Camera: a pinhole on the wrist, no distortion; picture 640 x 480 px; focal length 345.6 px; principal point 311.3 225.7 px. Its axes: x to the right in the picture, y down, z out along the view. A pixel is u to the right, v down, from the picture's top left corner.
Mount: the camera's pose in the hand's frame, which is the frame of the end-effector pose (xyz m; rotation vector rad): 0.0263 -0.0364 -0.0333 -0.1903 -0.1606 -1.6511
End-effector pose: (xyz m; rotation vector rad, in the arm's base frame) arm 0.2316 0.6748 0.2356 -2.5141 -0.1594 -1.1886
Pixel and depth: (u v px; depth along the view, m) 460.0 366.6 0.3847
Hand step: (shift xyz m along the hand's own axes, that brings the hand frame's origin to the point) 0.1793 -0.1274 0.3769
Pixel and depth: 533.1 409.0 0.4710
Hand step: 0.2628 -0.2497 0.4903
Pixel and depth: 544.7 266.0 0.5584
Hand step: 0.0750 -0.2870 0.5937
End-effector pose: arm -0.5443 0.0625 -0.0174 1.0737 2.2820 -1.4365
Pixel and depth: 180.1 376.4 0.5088
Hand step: 0.2779 0.2425 0.4187
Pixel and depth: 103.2 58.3 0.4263
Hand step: -0.1457 0.3243 0.3281
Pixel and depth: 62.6 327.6 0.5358
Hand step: 0.2313 0.4411 0.4034
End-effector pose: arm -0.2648 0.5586 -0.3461 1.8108 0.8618 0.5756
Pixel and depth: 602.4 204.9 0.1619
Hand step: 0.0096 -0.1328 0.1547
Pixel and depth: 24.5 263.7 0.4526
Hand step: 0.1203 0.4229 0.3253
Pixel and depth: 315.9 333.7 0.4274
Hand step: 0.1709 0.0394 0.3837
